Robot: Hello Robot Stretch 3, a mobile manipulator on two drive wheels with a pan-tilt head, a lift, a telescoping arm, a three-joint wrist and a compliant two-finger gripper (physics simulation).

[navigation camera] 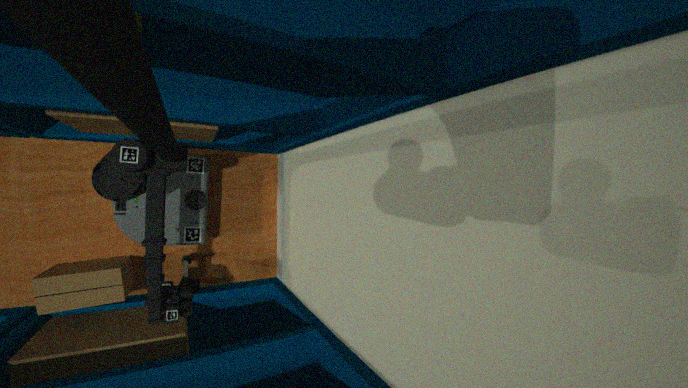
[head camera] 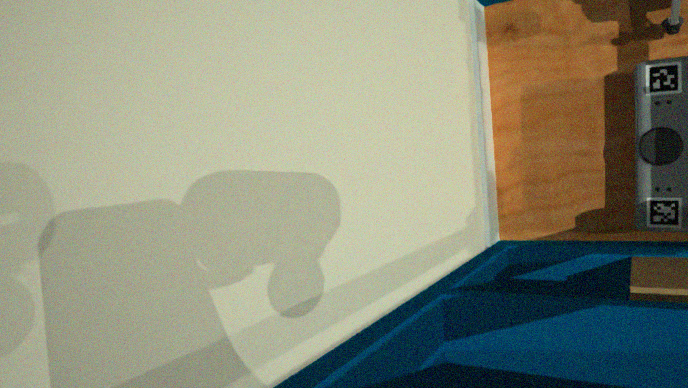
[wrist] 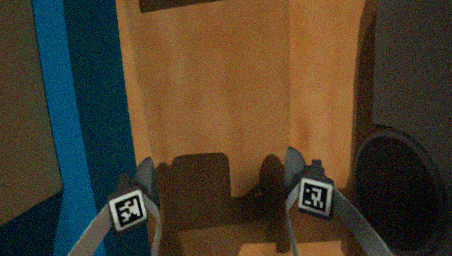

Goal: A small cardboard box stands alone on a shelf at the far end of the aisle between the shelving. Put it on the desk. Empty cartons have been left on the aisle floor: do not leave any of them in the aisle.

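Where they show: gripper, fingertip midpoint: [head camera: 670,0] [wrist: 221,170]; robot's base, origin of the base link: [navigation camera: 194,198] [head camera: 660,146].
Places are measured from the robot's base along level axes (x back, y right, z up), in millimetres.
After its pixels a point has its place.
Observation:
An empty carton [navigation camera: 78,291] {x 353, y 312, z 180 mm} with a dark seam stands on the aisle floor [navigation camera: 50,200] {x 501, y 28, z 0 mm} close against the shelving at the lower left of the navigation view, behind the arm. My gripper [wrist: 221,170] {x 22, y 308, z 43 mm} is open, with floor and shadow showing between its fingertips in the wrist view. One finger shows at the top right of the head view [head camera: 674,17] {x 22, y 248, z 145 mm} and beside the wrist in the navigation view [navigation camera: 186,269] {x 21, y 256, z 181 mm}, over the strip of floor between my base and the shelving. The small cardboard box cannot be made out for certain, and the desk does not show.
My base [head camera: 661,117] {x -2, y 56, z 160 mm} [navigation camera: 172,220] {x 72, y 77, z 160 mm} [wrist: 412,65] {x 100, y 170, z 66 mm} stands between blue shelving on both sides. A large brown box [navigation camera: 100,335] {x 272, y 426, z 272 mm} [wrist: 22,115] {x 77, y 419, z 97 mm} lies on the shelf under the arm's end [navigation camera: 156,300]. Another brown box [head camera: 659,275] {x -8, y -235, z 254 mm} [navigation camera: 192,131] {x 21, y -234, z 276 mm} is on the opposite shelving. A pale wall [head camera: 250,100] {x -388, y 66, z 897 mm} [navigation camera: 340,250] {x -390, y 114, z 590 mm} closes the aisle.

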